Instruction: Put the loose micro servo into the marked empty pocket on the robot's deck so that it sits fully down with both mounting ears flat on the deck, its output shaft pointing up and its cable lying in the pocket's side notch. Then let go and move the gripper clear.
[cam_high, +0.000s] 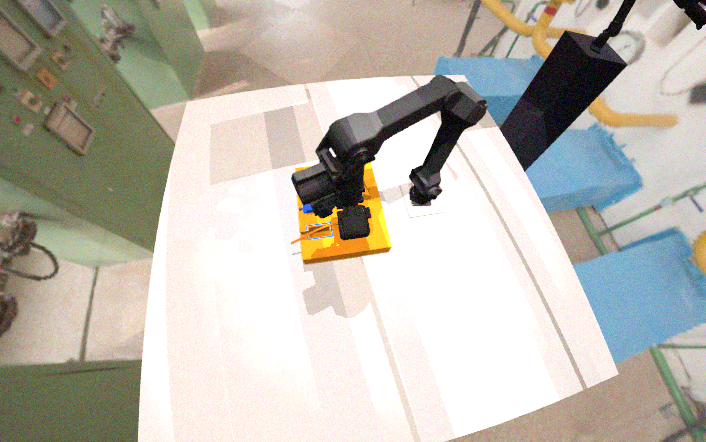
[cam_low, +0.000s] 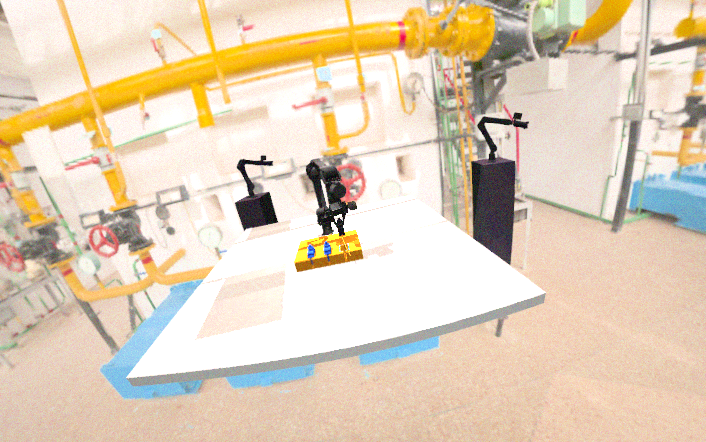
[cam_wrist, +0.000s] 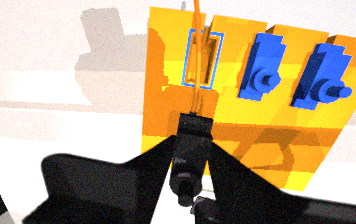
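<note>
The orange deck lies 10 cm below my gripper tip, 8 cm to the right of it and 2 cm behind it.
</note>
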